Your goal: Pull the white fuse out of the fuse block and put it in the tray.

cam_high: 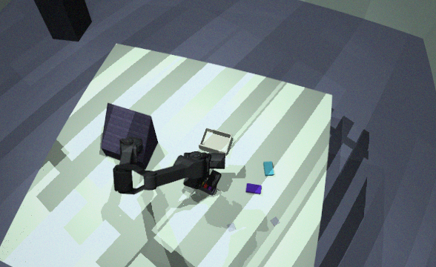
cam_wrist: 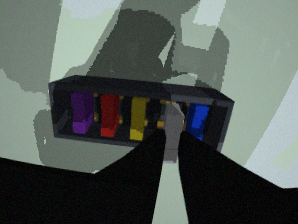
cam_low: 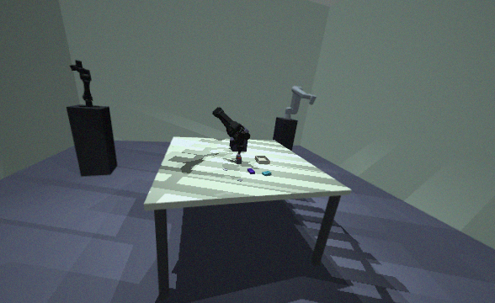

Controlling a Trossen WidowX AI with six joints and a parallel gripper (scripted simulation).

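Right now the tray is 40 mm ahead of my gripper tip, 220 mm to the left of it and 60 mm below it. From my gripper tip the other things lie so: purple block (240 mm ahead, 20 mm to the left, 50 mm below); then cyan block (300 mm ahead, 130 mm to the left, 50 mm below); then white fuse (10 mm below).
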